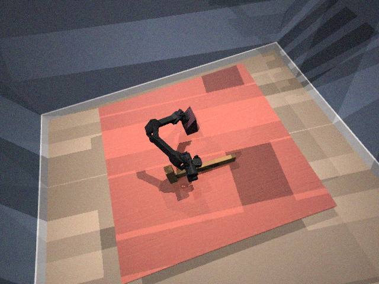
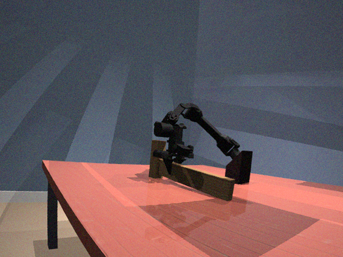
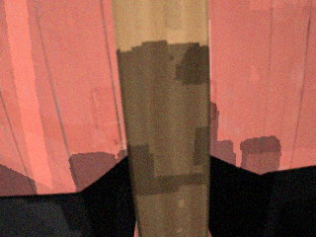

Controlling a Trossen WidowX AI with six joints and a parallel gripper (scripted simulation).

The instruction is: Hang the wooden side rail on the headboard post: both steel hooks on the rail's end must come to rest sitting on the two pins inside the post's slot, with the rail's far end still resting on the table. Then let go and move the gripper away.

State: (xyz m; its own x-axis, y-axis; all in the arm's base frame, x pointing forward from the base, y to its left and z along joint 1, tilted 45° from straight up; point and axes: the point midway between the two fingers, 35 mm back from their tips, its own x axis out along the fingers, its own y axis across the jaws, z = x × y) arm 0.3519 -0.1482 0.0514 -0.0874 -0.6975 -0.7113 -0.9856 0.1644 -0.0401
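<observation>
Now: gripper tip 2 cm past the headboard post, 12 cm to the left of it and 4 cm below it.
</observation>
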